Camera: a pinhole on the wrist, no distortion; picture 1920 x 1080 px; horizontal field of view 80.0 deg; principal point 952.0 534.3 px. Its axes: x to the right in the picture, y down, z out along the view. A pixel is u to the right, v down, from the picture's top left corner.
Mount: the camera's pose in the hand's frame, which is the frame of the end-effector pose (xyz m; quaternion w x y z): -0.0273 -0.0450 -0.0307 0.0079 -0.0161 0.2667 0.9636
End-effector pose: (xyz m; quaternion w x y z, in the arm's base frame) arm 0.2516 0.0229 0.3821 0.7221 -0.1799 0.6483 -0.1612
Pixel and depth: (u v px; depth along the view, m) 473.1 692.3 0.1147
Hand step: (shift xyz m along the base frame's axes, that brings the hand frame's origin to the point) 0.0789 -0.0040 -0.0078
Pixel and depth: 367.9 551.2 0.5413
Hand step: 0.4696 0.1120 -0.2686
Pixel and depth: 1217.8 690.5 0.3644
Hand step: 0.2892 0.1613 0.0897
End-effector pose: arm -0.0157 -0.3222 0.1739 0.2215 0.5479 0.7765 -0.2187
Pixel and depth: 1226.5 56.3 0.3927
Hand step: 0.3441 -0.1330 -0.1302
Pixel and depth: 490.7 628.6 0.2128
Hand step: 0.0476 -0.0411 -0.1673
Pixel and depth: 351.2 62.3 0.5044
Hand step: 0.3334 0.1143 -0.4166
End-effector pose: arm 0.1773 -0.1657 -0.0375 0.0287 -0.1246 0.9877 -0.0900
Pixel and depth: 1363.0 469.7 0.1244
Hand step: 0.0722 0.0309 -0.0716
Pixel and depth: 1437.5 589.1 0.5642
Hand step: 0.2555 0.2057 -0.4819
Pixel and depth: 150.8 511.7 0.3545
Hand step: -0.2167 0.0343 -0.3068
